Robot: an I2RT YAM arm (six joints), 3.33 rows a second.
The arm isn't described. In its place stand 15 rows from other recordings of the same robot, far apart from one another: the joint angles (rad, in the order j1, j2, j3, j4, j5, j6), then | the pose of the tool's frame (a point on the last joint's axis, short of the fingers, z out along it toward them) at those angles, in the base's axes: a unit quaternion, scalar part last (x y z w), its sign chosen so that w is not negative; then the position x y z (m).
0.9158 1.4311 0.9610 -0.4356 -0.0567 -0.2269 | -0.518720 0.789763 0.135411 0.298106 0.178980 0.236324 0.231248
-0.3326 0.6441 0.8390 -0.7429 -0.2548 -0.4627 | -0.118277 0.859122 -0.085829 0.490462 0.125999 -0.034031 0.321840
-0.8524 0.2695 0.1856 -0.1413 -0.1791 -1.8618 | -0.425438 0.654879 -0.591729 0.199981 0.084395 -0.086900 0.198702
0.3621 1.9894 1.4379 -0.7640 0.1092 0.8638 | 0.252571 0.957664 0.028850 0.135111 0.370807 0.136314 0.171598
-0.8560 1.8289 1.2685 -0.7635 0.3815 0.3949 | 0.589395 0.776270 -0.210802 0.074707 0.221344 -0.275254 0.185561
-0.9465 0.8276 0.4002 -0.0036 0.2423 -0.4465 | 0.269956 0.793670 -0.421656 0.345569 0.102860 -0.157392 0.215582
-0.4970 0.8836 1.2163 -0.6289 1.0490 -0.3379 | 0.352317 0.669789 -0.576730 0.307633 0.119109 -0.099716 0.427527
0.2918 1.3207 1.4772 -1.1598 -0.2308 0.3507 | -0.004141 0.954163 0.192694 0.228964 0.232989 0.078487 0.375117
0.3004 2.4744 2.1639 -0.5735 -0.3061 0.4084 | -0.001026 0.932023 0.250106 0.262258 0.519758 0.172239 0.175663
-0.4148 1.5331 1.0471 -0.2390 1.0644 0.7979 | 0.618922 0.527025 -0.386937 0.435269 0.283080 -0.158671 0.255407
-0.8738 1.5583 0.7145 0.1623 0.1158 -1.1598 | -0.103803 0.895597 -0.392674 0.181486 0.195390 -0.239802 0.165408
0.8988 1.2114 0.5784 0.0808 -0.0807 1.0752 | 0.057252 0.870718 0.425894 0.239138 0.155499 0.200082 0.206646
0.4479 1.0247 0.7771 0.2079 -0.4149 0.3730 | -0.169036 0.699706 0.406734 0.562500 0.211569 0.117573 0.333001
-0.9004 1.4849 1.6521 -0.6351 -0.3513 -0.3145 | 0.154533 0.829369 -0.172223 0.508533 0.211413 -0.246915 0.428014
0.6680 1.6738 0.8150 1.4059 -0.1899 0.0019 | -0.237519 0.433768 0.329157 0.804416 0.267228 0.219404 0.286505
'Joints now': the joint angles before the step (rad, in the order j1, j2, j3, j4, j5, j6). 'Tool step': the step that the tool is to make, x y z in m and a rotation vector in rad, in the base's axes. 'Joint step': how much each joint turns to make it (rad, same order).
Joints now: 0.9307 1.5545 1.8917 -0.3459 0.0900 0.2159
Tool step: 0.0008 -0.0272 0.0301 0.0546 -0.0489 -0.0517
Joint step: -0.0538 -0.0162 0.0927 -0.0354 -0.0022 -0.0046
